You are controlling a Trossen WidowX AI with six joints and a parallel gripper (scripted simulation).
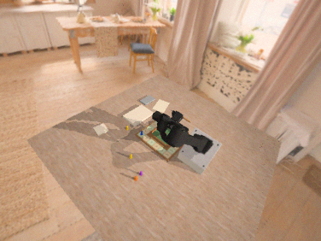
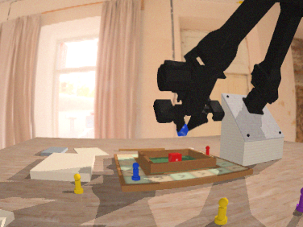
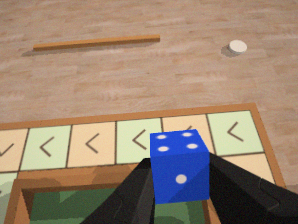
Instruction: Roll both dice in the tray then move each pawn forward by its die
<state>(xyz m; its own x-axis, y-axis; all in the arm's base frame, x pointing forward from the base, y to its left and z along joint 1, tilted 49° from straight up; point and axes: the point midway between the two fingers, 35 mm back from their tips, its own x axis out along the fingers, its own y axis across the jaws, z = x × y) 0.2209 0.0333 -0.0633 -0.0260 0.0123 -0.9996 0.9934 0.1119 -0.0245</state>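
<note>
Now: the red pawn 7 cm behind my gripper tip, 6 cm below it and 4 cm to the left of it. Also, from my gripper tip: green tray: 8 cm below, 7 cm to the left, 4 cm ahead; then blue pawn: 18 cm to the left, 15 cm ahead, 6 cm below; then thin wooden stick: 19 cm to the right, 9 cm below, 9 cm ahead.
</note>
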